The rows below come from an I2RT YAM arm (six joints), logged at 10 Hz.
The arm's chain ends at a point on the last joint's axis. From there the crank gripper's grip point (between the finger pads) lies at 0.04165 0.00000 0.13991 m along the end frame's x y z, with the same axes.
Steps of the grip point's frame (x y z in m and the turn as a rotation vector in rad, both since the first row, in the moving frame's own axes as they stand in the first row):
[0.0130 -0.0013 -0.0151 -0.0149 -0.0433 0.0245]
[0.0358 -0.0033 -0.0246 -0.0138 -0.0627 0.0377]
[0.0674 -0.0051 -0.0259 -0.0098 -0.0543 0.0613]
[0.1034 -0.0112 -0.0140 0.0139 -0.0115 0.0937]
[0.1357 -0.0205 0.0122 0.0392 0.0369 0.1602]
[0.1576 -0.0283 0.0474 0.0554 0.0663 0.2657]
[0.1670 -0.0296 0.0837 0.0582 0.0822 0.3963]
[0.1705 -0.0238 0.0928 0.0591 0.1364 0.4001]
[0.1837 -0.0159 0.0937 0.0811 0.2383 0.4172]
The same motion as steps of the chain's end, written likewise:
[0.0191 -0.0043 -0.0167 -0.0149 -0.0433 0.0245]
[0.0447 -0.0067 -0.0269 -0.0138 -0.0627 0.0377]
[0.0752 -0.0088 -0.0279 -0.0098 -0.0543 0.0613]
[0.1051 -0.0131 -0.0145 0.0139 -0.0115 0.0937]
[0.1307 -0.0221 0.0138 0.0392 0.0369 0.1602]
[0.1490 -0.0329 0.0503 0.0554 0.0663 0.2657]
[0.1576 -0.0401 0.0873 0.0582 0.0822 0.3963]
[0.1540 -0.0359 0.0993 0.0591 0.1364 0.4001]
[0.1541 -0.0289 0.1069 0.0811 0.2383 0.4172]

